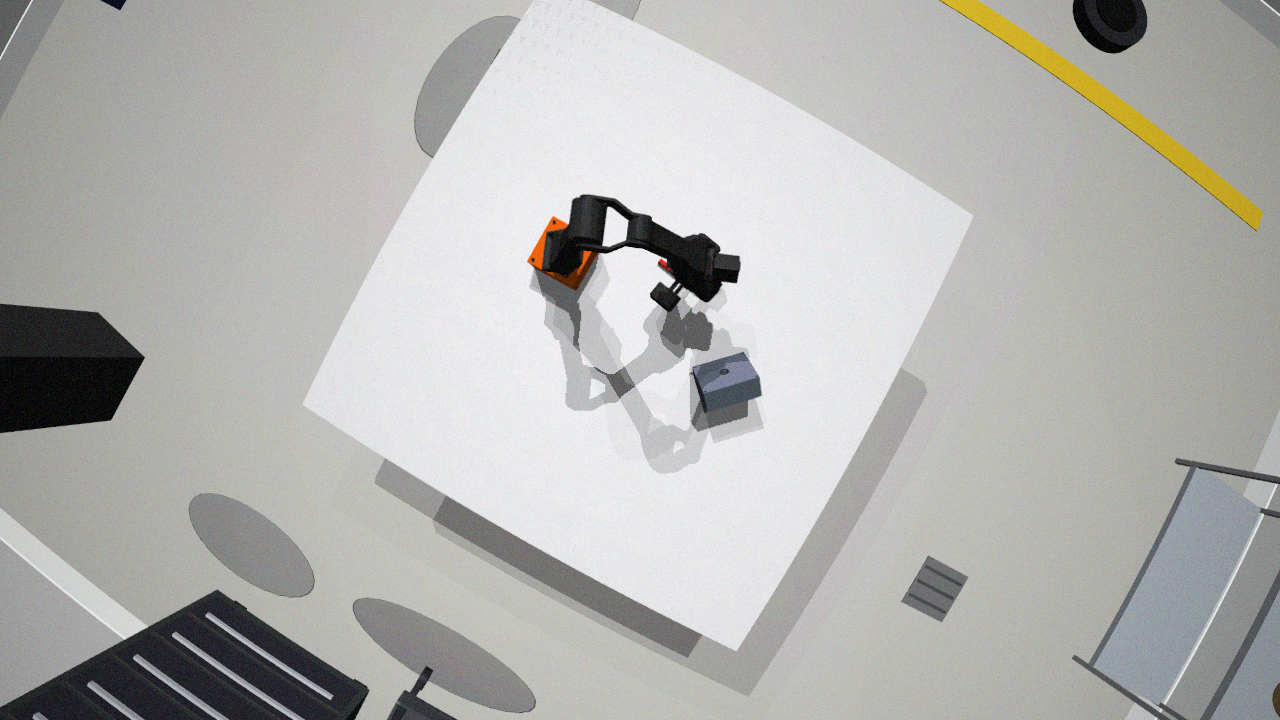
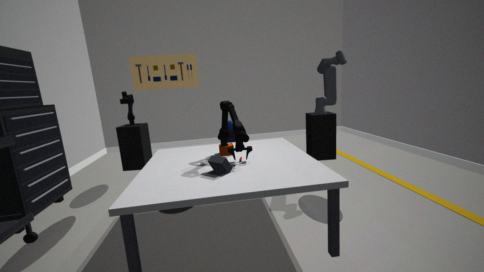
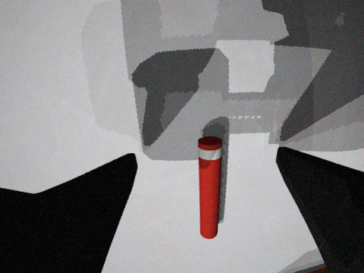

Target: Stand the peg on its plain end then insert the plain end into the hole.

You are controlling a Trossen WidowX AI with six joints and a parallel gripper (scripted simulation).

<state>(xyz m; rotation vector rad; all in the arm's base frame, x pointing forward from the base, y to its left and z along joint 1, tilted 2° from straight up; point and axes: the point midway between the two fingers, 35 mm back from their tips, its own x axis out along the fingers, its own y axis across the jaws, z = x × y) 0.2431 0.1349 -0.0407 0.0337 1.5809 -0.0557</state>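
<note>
Right now my gripper tip is 10 mm past the red peg. Round my gripper tip: panel 220 mm ahead, 140 mm to the right, 40 mm above.
</note>
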